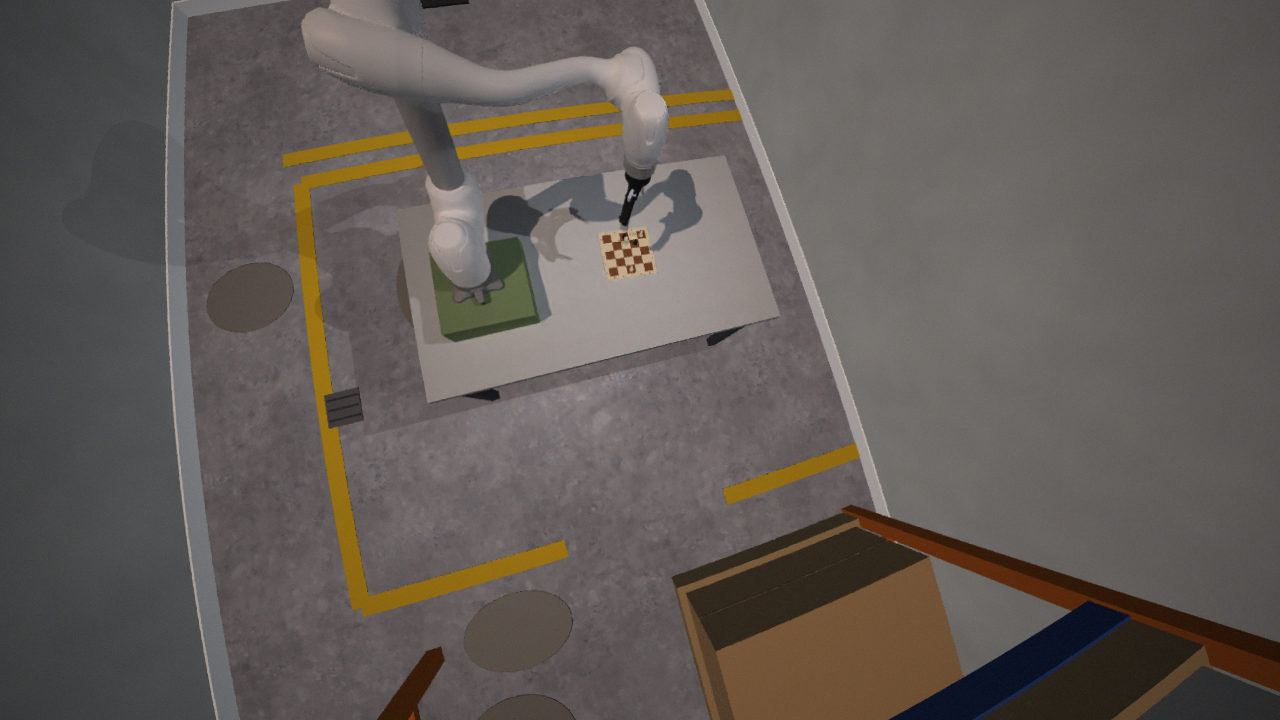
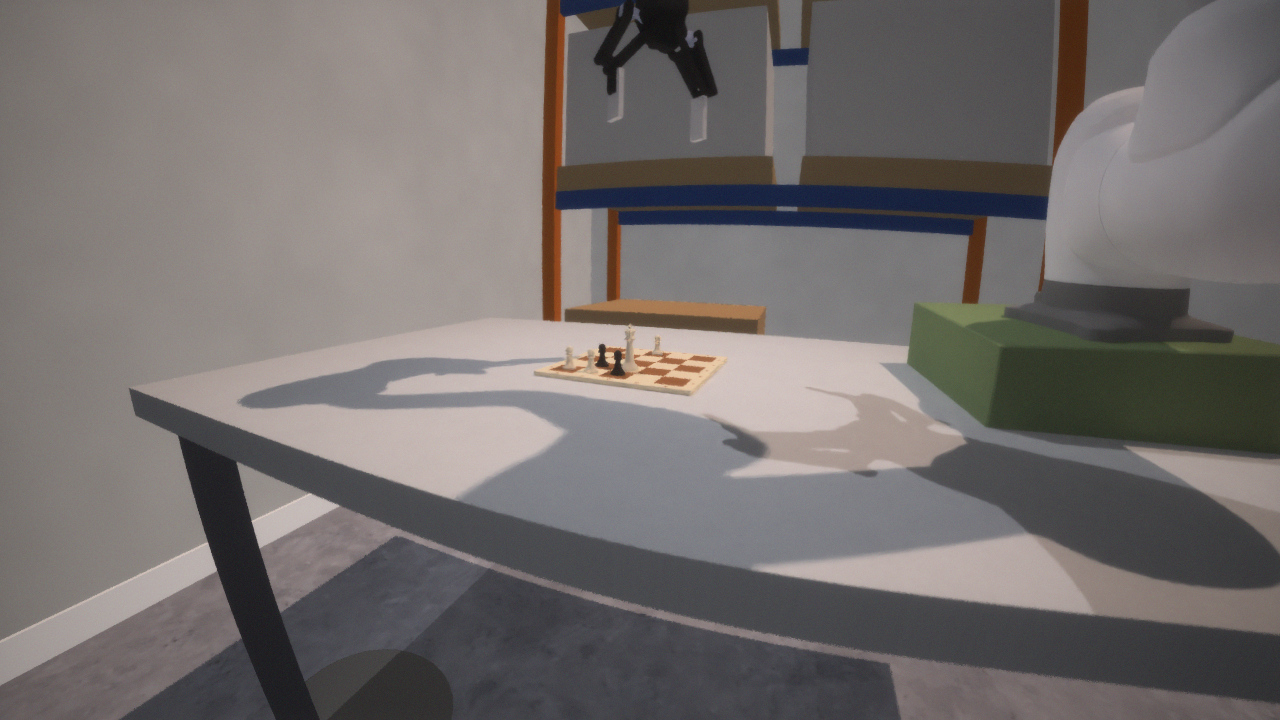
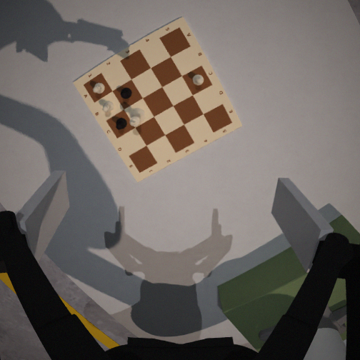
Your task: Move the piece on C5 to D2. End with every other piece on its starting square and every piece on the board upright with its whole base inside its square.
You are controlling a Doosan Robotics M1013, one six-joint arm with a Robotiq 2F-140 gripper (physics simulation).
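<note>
The chessboard lies on the table. By its labels, a small white piece stands upright on C5, apart from the others. D2 is a bare brown square. Beside it, a tall white piece stands on C2 and a black piece on C1. Another black piece is on B2, and white pieces are on A1 and B1. My gripper is open and empty, high above the table and off the board's edge.
The table carries a green block under the arm's base. The arm's shadow falls across the table. A rack with an orange post and blue beams stands behind the table.
</note>
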